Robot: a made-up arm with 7 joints.
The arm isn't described. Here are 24 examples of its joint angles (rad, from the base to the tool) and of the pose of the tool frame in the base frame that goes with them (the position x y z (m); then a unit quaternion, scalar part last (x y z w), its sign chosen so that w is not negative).
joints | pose
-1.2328 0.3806 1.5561 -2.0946 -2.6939 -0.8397 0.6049 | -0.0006 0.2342 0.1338 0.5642 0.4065 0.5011 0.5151
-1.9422 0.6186 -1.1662 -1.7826 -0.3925 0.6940 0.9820 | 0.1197 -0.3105 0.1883 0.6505 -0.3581 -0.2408 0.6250
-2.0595 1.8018 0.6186 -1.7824 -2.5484 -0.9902 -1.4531 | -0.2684 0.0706 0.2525 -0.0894 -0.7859 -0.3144 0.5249
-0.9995 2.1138 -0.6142 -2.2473 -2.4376 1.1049 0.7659 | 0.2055 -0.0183 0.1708 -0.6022 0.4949 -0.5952 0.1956
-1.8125 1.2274 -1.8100 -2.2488 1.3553 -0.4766 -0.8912 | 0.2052 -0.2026 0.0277 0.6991 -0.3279 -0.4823 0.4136
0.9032 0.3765 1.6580 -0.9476 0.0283 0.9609 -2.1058 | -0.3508 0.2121 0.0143 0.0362 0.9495 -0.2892 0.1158
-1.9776 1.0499 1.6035 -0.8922 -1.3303 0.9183 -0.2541 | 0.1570 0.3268 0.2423 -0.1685 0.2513 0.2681 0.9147
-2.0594 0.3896 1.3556 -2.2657 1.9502 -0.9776 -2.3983 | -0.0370 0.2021 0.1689 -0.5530 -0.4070 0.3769 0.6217
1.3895 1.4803 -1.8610 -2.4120 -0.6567 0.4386 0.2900 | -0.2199 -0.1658 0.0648 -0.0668 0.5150 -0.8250 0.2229
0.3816 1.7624 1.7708 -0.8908 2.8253 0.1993 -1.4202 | -0.0691 0.2997 0.3686 0.2567 -0.4164 0.1813 0.8531
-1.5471 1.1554 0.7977 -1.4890 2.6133 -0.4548 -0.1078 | -0.0076 0.2089 0.3565 -0.3640 -0.7954 -0.4116 0.2557
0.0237 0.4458 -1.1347 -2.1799 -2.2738 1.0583 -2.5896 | 0.0724 -0.2246 -0.0450 -0.4860 -0.3144 -0.5157 0.6317
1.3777 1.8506 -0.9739 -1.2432 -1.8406 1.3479 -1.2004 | -0.2451 0.2885 0.0227 -0.4747 0.4085 0.0870 0.7747
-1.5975 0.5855 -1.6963 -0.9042 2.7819 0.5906 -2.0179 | 0.4085 -0.1585 0.0329 0.7168 0.0530 -0.5856 0.3749
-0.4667 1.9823 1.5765 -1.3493 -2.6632 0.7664 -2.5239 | -0.1848 0.1256 0.3709 0.5555 -0.7742 0.1588 0.2585
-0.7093 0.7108 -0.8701 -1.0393 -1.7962 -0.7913 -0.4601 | 0.3718 -0.0210 -0.1250 -0.8506 0.2789 0.2337 0.3796
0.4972 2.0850 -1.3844 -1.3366 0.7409 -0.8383 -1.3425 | -0.0955 0.3609 -0.0513 -0.7834 -0.3043 0.5406 0.0374
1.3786 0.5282 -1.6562 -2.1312 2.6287 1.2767 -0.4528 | -0.1308 -0.2875 -0.0105 0.9048 0.1079 0.3756 0.1691
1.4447 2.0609 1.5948 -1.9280 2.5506 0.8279 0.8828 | 0.2413 -0.0011 0.2078 -0.3968 0.5090 -0.4213 0.6372
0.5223 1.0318 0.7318 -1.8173 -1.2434 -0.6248 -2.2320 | 0.1578 0.2139 0.1233 -0.5358 0.0894 -0.2226 0.8095
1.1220 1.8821 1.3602 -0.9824 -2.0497 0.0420 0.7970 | 0.1603 0.2823 0.2991 -0.8219 -0.4495 -0.2887 0.1980
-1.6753 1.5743 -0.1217 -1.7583 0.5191 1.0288 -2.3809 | 0.0217 -0.0033 0.3796 -0.7699 -0.3538 -0.5110 0.1446
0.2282 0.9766 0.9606 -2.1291 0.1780 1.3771 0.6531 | 0.0782 0.1105 0.2275 0.0770 0.2934 0.3232 0.8964
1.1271 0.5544 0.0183 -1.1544 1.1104 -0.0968 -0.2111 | -0.2058 0.1688 -0.2098 -0.0555 0.7017 0.1013 0.7031
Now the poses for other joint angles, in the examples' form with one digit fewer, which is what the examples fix.
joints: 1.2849 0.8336 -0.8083 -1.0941 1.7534 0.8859 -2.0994
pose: -0.337 0.063 -0.153 -0.100 0.511 -0.826 0.215
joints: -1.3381 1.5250 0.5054 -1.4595 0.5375 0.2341 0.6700
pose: -0.021 0.152 0.389 0.242 -0.571 0.034 0.784
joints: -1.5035 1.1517 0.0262 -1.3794 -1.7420 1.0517 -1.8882
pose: 0.174 0.063 0.374 -0.144 -0.808 -0.532 0.209
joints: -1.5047 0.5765 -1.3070 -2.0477 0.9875 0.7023 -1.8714
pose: 0.113 -0.287 0.071 -0.870 0.435 0.148 0.176
